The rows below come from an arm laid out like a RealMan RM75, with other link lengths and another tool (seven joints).
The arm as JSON. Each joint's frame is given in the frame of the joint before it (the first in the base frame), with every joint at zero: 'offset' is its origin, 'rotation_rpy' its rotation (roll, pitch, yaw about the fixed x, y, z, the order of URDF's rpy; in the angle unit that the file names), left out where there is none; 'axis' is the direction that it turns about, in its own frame. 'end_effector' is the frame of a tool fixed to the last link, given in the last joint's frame.
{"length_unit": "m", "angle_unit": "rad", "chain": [
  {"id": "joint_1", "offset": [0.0, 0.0, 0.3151], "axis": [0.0, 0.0, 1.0]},
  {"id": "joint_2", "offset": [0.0, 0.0, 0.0], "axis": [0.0, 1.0, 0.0]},
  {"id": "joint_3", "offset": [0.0, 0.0, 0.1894], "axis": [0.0, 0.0, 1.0]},
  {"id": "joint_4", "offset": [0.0, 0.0, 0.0], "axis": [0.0, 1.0, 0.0]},
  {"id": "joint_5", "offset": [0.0, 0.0, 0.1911], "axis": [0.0, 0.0, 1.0]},
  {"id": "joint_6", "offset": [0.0, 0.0, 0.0], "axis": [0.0, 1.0, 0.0]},
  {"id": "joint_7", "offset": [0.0, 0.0, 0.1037], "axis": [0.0, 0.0, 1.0]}
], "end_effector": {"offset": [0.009, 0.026, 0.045], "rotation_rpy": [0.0, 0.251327, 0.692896]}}
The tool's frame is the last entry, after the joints.
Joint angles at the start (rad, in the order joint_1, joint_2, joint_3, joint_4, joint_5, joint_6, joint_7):
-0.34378, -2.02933, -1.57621, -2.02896, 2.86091, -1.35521, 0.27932
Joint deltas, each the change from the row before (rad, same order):
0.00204, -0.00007, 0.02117, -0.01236, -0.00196, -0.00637, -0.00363
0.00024, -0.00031, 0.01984, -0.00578, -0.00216, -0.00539, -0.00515
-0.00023, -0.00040, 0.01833, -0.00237, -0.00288, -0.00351, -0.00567
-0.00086, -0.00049, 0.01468, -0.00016, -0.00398, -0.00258, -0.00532
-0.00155, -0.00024, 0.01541, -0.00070, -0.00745, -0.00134, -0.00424
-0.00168, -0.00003, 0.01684, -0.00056, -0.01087, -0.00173, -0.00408
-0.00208, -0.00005, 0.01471, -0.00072, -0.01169, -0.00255, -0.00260
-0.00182, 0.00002, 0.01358, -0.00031, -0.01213, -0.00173, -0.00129
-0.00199, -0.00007, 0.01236, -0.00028, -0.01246, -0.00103, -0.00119
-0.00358, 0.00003, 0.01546, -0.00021, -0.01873, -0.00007, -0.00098
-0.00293, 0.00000, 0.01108, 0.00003, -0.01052, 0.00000, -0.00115
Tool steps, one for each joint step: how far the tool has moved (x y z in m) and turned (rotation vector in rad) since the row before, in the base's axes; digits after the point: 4 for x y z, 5 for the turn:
0.0035, -0.0037, -0.0040, -0.01659, 0.00245, -0.01192
0.0026, -0.0030, -0.0044, -0.01744, 0.00125, -0.00706
0.0021, -0.0026, -0.0043, -0.01692, -0.00018, -0.00494
0.0017, -0.0021, -0.0038, -0.01515, -0.00169, -0.00297
0.0024, -0.0024, -0.0041, -0.01763, -0.00334, -0.00646
0.0027, -0.0030, -0.0047, -0.02162, -0.00460, -0.00722
0.0026, -0.0030, -0.0043, -0.02131, -0.00429, -0.00713
0.0024, -0.0029, -0.0040, -0.02081, -0.00409, -0.00736
0.0024, -0.0028, -0.0037, -0.01980, -0.00491, -0.00743
0.0036, -0.0038, -0.0048, -0.02670, -0.00818, -0.01153
0.0024, -0.0025, -0.0032, -0.01697, -0.00413, -0.00781

